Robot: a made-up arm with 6 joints.
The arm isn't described. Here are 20 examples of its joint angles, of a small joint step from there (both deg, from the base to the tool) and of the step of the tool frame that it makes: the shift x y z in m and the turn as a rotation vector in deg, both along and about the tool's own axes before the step.
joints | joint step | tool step
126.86 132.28 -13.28 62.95 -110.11 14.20 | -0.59 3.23 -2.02 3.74 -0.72 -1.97 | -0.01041 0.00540 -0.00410 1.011 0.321 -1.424
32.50 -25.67 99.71 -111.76 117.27 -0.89 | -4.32 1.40 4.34 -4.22 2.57 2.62 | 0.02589 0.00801 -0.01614 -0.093 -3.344 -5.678
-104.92 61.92 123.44 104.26 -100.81 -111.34 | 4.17 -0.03 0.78 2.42 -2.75 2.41 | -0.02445 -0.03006 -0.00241 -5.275 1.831 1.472
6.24 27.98 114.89 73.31 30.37 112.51 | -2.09 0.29 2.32 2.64 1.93 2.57 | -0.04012 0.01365 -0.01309 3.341 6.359 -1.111
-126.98 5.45 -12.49 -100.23 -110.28 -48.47 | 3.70 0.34 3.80 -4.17 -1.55 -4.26 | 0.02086 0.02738 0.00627 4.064 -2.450 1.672
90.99 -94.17 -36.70 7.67 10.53 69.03 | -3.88 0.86 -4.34 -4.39 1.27 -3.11 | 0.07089 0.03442 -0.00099 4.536 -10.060 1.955
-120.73 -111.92 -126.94 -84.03 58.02 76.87 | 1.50 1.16 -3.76 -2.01 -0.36 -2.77 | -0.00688 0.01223 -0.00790 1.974 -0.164 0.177
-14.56 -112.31 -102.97 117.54 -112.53 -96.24 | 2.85 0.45 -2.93 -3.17 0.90 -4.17 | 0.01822 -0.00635 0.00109 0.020 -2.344 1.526
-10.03 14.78 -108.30 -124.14 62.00 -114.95 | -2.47 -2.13 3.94 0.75 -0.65 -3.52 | 0.03096 0.00634 0.00477 2.266 -8.900 -3.757
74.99 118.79 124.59 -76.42 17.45 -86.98 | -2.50 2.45 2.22 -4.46 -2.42 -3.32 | 0.05338 -0.00476 0.01115 -1.064 -8.002 0.938
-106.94 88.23 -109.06 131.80 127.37 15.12 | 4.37 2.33 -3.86 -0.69 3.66 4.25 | -0.07351 -0.06494 0.03530 -7.654 6.381 -5.871
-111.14 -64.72 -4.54 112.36 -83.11 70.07 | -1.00 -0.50 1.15 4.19 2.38 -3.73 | 0.02090 0.02673 0.00447 4.065 -4.111 -2.566
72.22 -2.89 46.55 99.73 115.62 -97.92 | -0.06 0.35 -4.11 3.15 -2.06 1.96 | 0.01530 0.00421 -0.01404 0.776 -2.903 -1.613
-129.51 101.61 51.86 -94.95 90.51 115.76 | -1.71 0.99 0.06 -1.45 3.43 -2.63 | 0.01274 0.02405 -0.01293 4.388 -2.175 -1.528
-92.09 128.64 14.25 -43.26 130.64 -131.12 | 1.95 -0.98 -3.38 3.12 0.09 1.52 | -0.01599 0.01847 -0.01534 3.302 0.469 -3.699
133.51 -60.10 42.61 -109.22 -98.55 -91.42 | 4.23 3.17 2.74 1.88 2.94 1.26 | -0.00013 0.01598 0.00139 2.869 1.993 2.359
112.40 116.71 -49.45 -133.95 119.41 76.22 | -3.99 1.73 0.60 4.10 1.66 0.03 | 0.01012 -0.04585 0.03062 -6.324 0.081 1.760
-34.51 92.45 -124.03 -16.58 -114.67 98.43 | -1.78 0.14 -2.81 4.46 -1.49 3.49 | 0.00926 0.03614 0.00809 3.929 -0.534 4.830
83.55 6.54 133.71 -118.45 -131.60 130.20 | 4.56 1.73 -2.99 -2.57 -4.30 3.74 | 0.01313 -0.03526 0.02414 -3.507 0.014 -3.434
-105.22 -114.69 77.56 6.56 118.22 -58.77 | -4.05 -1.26 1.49 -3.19 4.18 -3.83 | 0.03785 -0.01248 0.00411 -1.685 -4.597 3.621
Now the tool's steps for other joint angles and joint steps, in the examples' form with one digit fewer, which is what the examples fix.
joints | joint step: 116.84 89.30 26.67 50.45 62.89 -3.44 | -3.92 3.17 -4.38 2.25 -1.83 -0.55
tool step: 0.0367 0.0253 0.0000 2.83 -5.92 0.11
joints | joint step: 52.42 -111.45 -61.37 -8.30 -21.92 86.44 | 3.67 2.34 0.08 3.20 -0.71 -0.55
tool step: -0.0393 -0.0101 -0.0046 -1.63 5.62 -0.09
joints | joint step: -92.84 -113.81 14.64 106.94 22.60 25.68 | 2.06 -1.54 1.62 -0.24 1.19 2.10
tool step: -0.0341 -0.0086 0.0053 -1.20 3.97 -3.38
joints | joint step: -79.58 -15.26 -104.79 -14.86 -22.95 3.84 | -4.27 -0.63 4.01 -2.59 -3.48 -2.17
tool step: 0.0357 -0.0398 0.0013 -4.58 -4.86 3.13
